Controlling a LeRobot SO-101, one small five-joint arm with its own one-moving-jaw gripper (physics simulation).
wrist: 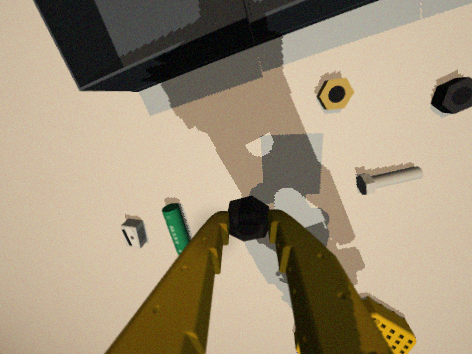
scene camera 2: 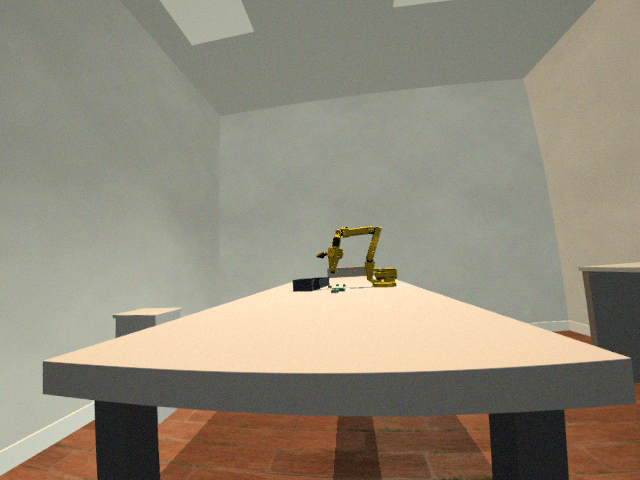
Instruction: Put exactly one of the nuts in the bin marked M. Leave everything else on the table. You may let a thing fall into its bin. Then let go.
Scene:
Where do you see a dark bin row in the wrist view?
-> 132,53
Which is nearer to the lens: the grey bolt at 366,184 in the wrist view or the black nut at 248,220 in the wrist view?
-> The black nut.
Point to a green battery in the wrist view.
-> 172,214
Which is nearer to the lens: the brass nut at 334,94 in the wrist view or the black nut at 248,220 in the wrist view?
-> The black nut.

